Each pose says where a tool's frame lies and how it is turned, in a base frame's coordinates. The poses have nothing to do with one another.
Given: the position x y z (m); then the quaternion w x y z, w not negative.
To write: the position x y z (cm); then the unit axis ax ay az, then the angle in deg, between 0 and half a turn. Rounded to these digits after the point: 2 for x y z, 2 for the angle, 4 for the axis.
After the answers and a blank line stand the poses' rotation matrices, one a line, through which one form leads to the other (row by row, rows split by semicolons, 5 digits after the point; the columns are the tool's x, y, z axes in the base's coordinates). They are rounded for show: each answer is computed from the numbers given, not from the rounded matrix.
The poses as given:
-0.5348 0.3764 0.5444 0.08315 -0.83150 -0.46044 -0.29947
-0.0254 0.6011 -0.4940 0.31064 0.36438 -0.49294 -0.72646
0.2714 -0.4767 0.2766 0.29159 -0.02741 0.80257 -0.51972
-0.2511 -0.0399 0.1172 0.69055 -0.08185 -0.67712 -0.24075
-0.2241 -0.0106 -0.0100 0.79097 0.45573 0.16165 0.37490
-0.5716 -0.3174 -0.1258 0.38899 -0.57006 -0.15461 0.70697
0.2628 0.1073 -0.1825 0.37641 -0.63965 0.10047 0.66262
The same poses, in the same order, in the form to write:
-53.48 37.64 54.44 -0.8344 -0.4620 -0.3005 170.46
-2.54 60.11 -49.40 0.3833 -0.5186 -0.7643 143.80
27.14 -47.67 27.66 -0.0287 0.8390 -0.5433 146.09
-25.11 -3.99 11.72 -0.1132 -0.9362 -0.3329 92.65
-22.41 -1.06 -1.00 0.7448 0.2642 0.6127 75.45
-57.16 -31.74 -12.58 -0.6188 -0.1678 0.7674 134.22
26.28 10.73 -18.25 -0.6904 0.1084 0.7152 135.78

0.39662 0.81552 0.42145; 0.71591 -0.56216 0.41406; 0.57459 0.13750 -0.80681
-0.54146 0.09210 -0.83567; -0.81057 -0.32103 0.48982; -0.22316 0.94258 0.24848
-0.82845 0.25909 0.49653; -0.34709 0.45828 -0.81824; -0.43955 -0.85021 -0.28974
-0.03289 0.44334 -0.89575; -0.22165 0.87068 0.43907; 0.97457 0.21299 0.06963
0.66664 -0.44573 0.59742; 0.74040 0.30352 -0.59973; 0.08599 0.84214 0.53236
-0.04743 -0.37374 -0.92632; 0.72629 -0.64956 0.22489; -0.68575 -0.66211 0.30225
0.10168 -0.62737 -0.77206; 0.37030 -0.69644 0.61469; -0.92333 -0.34840 0.16150

